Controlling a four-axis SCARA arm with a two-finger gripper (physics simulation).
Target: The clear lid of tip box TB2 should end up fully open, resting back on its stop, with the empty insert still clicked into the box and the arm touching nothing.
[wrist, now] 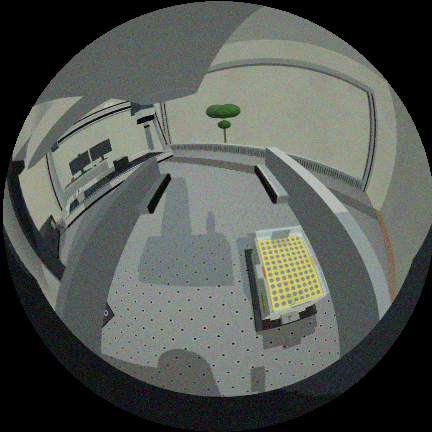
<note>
The picture shows: my gripper and a clear lid.
</note>
